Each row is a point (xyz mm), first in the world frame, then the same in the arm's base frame.
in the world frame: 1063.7 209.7 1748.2
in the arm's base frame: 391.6 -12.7 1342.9
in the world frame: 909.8 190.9 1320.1
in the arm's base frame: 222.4 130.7 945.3
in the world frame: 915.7 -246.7 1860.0
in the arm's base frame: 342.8 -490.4 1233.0
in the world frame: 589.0 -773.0 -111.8
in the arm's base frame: 24.3 -137.7 -778.4
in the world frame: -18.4 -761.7 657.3
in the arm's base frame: -532.4 -591.6 -111.6
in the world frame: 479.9 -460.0 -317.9
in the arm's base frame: -155.2 205.5 -827.7
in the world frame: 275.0 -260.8 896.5
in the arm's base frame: -331.8 -202.1 338.1
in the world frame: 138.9 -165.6 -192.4
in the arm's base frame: -540.6 338.4 -598.7
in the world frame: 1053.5 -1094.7 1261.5
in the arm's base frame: 614.2 -936.7 325.5
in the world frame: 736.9 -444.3 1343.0
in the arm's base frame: 179.9 -468.6 675.1
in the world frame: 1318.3 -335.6 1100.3
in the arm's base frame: 714.9 -149.4 531.3
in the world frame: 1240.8 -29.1 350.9
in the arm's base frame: 539.3 436.2 -5.3
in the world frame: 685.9 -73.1 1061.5
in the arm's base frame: 41.9 -29.5 586.8
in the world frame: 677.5 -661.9 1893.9
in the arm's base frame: 193.5 -915.6 1068.0
